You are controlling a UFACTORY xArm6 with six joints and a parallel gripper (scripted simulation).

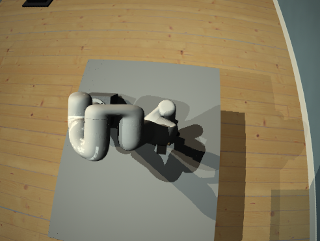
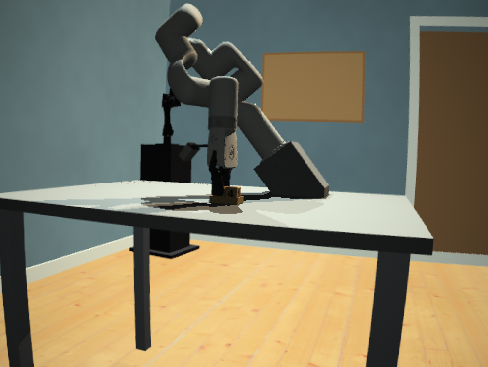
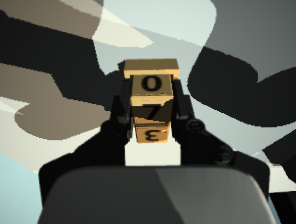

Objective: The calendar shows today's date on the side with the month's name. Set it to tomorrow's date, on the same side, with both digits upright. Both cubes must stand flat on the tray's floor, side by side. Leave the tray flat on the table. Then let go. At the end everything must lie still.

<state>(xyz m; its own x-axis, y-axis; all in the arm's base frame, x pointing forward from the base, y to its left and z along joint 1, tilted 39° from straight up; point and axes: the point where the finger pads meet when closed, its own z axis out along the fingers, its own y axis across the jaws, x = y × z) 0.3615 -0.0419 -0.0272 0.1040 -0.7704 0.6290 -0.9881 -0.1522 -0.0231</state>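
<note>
Right now the wooden number cube is 10 mm below my hand. From my hand the other things lie so: wooden calendar tray: 20 mm to the left, 30 mm below.
</note>
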